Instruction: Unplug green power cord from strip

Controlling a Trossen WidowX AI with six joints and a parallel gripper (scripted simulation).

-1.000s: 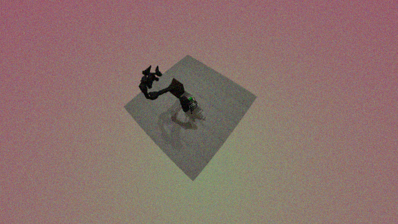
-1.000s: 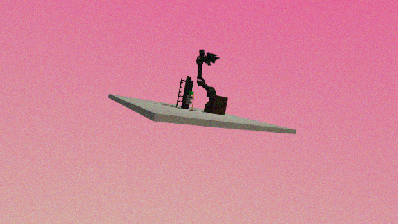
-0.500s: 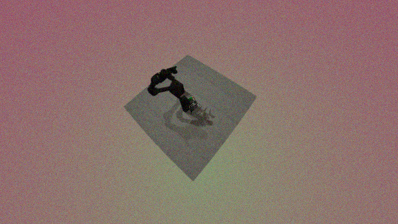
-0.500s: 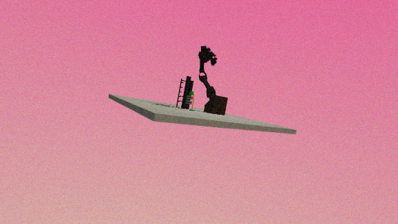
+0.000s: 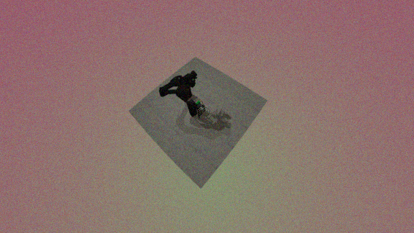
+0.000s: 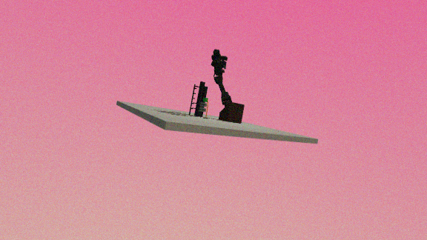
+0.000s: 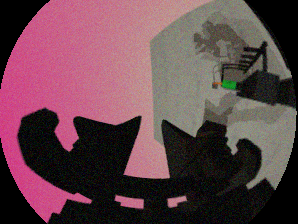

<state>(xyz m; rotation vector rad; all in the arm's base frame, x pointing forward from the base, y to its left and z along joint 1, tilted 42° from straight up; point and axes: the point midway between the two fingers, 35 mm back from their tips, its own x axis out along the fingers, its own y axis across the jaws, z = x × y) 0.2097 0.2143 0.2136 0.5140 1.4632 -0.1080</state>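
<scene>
Right now my gripper tip is 26 cm above the green plug, 12 cm to the left of it and 6 cm short of it. From my gripper tip the other things lie so: dark power strip 29 cm below, 19 cm to the right, 4 cm ahead.
</scene>
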